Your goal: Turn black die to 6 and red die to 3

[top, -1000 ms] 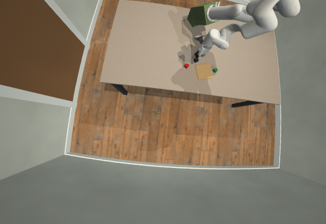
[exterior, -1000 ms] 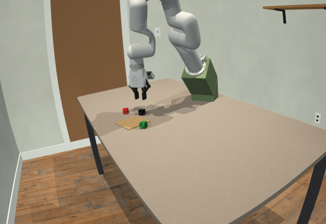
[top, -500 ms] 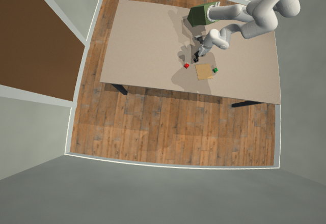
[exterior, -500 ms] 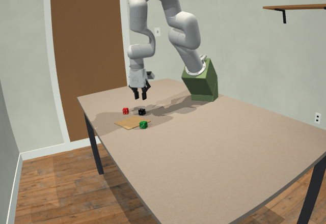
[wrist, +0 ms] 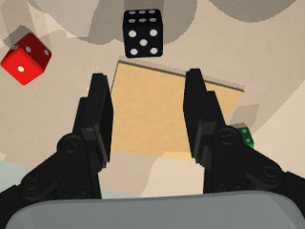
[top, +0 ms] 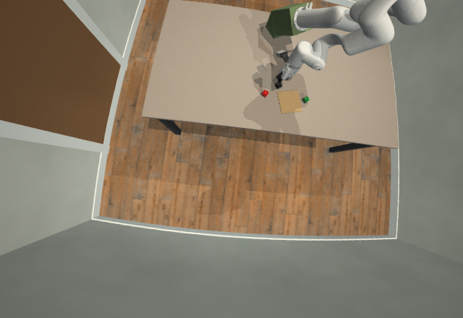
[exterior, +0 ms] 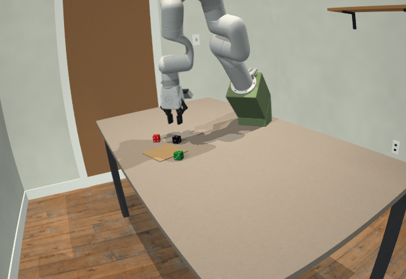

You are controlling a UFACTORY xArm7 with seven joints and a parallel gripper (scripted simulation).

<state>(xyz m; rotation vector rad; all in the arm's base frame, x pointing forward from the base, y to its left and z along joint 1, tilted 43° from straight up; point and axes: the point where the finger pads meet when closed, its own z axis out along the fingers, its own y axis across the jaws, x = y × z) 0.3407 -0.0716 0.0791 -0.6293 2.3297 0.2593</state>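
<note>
Now: the black die 9 cm below my hand. From my hand the other things lie so: tan mat: 11 cm below, 9 cm to the left, 9 cm ahead; red die: 9 cm below, 8 cm ahead, 7 cm to the right; green die: 19 cm to the left, 9 cm below, 5 cm ahead.
</note>
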